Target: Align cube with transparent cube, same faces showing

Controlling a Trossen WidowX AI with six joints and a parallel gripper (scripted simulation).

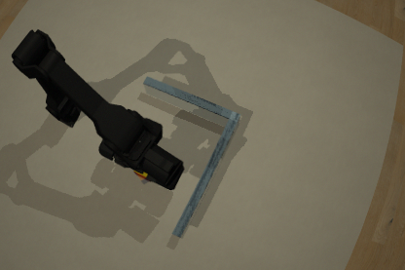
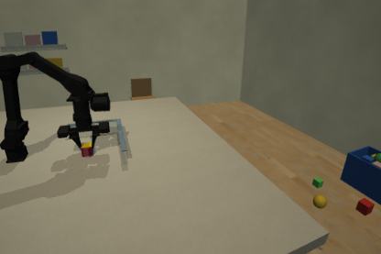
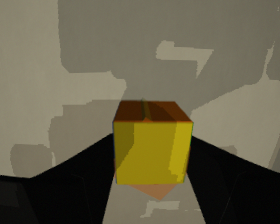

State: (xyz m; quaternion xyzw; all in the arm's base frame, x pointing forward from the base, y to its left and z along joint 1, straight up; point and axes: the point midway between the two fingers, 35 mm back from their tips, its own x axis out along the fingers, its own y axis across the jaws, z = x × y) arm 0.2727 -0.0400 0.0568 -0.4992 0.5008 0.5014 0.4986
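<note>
My gripper is now 40 mm above the transparent cube and 10 mm to the left of it.
</note>
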